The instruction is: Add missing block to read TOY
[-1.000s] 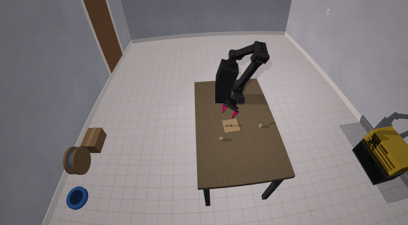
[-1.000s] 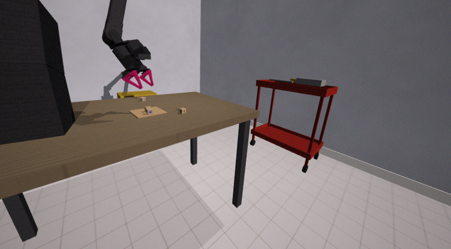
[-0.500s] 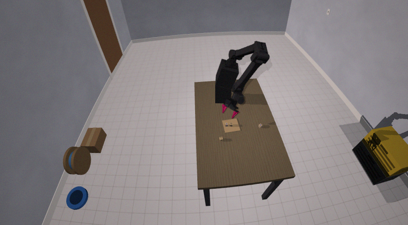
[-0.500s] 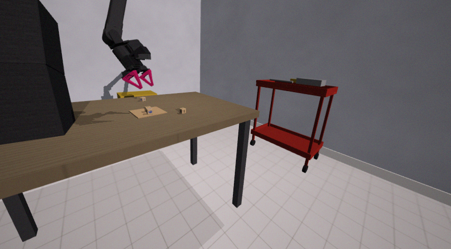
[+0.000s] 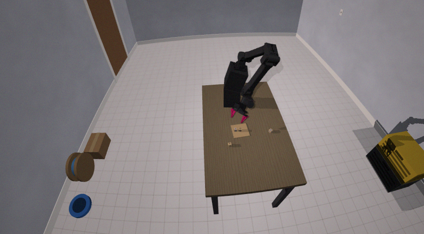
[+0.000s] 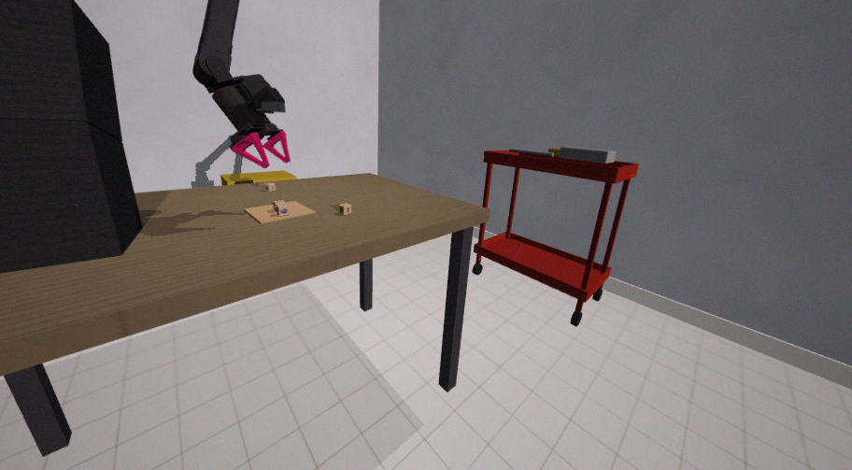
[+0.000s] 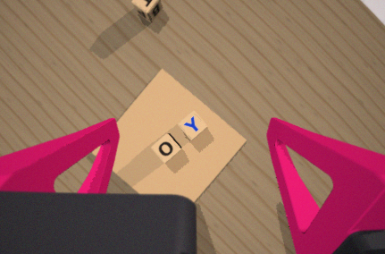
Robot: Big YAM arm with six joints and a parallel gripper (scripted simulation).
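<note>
Now: hand 15 cm short of the light wooden block, 13 cm above it and 7 cm to the left of it. The rest, counted from my hand: tan mat 14 cm below, 4 cm to the left, 1 cm ahead.
</note>
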